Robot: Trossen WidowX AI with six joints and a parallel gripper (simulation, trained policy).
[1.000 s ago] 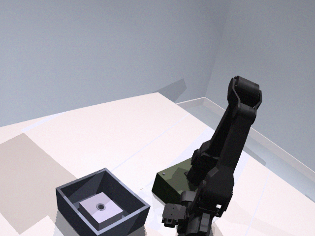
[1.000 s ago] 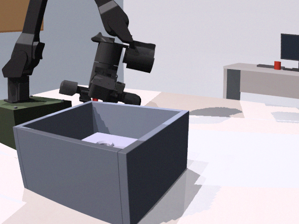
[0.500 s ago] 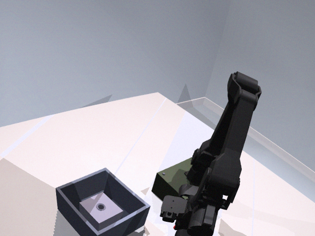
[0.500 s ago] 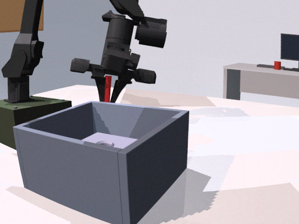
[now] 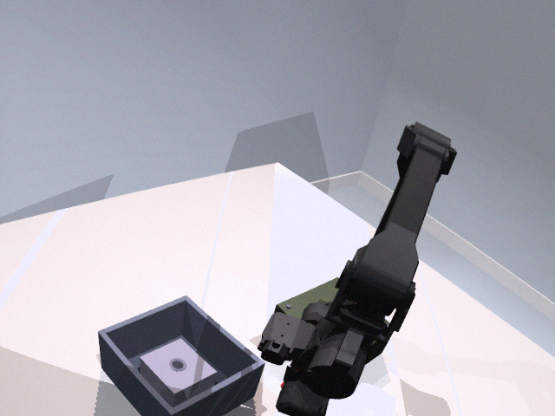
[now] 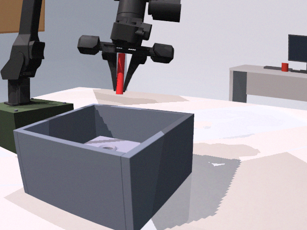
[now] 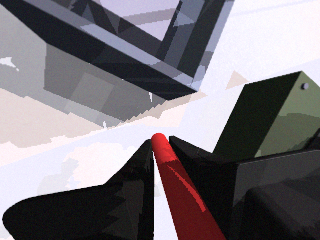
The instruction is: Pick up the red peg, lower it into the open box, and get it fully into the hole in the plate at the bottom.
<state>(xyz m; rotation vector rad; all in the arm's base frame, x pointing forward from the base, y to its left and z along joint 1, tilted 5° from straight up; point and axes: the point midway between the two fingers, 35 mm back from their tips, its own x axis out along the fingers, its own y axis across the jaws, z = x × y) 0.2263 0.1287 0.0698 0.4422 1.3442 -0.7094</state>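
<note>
Now: the light grey plate 13 cm to the right of my gripper tip, 11 cm ahead of it and 7 cm below it. Round my gripper tip: grey box: 13 cm to the right, 11 cm ahead, 8 cm below; red peg: 3 cm above, 1 cm to the left.
</note>
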